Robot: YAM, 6 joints.
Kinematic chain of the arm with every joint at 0, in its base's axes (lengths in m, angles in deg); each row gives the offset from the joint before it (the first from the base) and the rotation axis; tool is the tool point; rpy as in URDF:
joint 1: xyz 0 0 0.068 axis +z
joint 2: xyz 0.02 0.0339 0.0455 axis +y
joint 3: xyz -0.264 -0.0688 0 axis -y
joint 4: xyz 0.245 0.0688 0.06 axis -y
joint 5: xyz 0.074 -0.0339 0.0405 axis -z
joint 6: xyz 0.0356 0 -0.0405 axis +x
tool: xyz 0 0 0 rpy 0 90 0
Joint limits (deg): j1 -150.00..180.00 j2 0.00..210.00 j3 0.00..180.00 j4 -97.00..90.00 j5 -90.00..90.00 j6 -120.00..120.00
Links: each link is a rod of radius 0.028 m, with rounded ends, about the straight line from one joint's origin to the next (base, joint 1, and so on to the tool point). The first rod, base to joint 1, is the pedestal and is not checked.
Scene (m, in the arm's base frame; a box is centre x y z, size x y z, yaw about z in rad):
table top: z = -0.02
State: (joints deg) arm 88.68 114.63 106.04 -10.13 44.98 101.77
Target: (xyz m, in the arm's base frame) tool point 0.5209 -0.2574 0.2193
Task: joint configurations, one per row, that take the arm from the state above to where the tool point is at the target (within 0.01 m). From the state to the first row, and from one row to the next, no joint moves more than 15 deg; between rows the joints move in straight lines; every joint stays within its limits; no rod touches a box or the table.
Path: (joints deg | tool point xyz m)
1: 74.61 118.30 108.51 -8.77 44.71 101.77 | 0.1544 0.4667 0.3318
2: 60.53 121.97 110.98 -7.42 44.45 101.77 | 0.2707 0.4283 0.3183
3: 46.46 125.64 113.45 -6.06 44.18 101.77 | 0.3765 0.3602 0.3038
4: 32.39 129.31 115.92 -4.70 43.91 101.77 | 0.4643 0.2653 0.2885
5: 18.31 132.98 118.39 -3.34 43.65 101.77 | 0.5271 0.1485 0.2723
6: 4.24 136.65 120.87 -1.99 43.38 101.77 | 0.5594 0.0170 0.2554
7: -9.83 140.31 123.34 -0.63 43.12 101.77 | 0.5578 -0.1213 0.2377
8: -23.91 143.98 125.81 0.73 42.85 101.77 | 0.5209 -0.2574 0.2194

